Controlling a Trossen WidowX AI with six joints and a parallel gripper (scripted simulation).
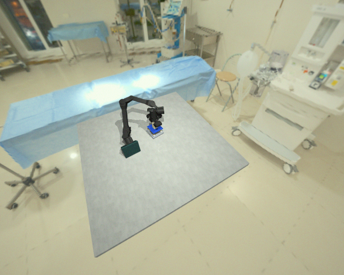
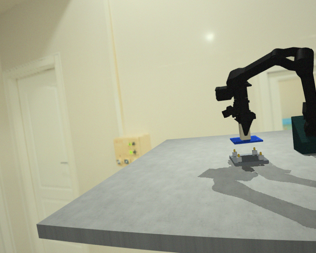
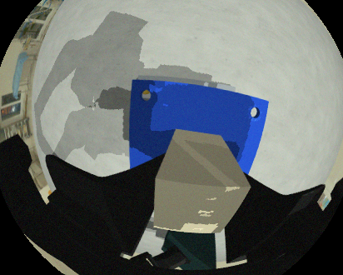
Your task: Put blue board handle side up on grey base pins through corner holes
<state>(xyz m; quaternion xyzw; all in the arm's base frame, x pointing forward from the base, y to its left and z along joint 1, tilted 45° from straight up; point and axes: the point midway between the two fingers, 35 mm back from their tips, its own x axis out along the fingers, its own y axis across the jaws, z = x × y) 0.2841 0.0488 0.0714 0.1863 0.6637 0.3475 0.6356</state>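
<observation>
Now: gripper tip 100 mm above the grey base and 20 mm to the right of it. Round my gripper tip: blue board: right at my gripper tip.
</observation>
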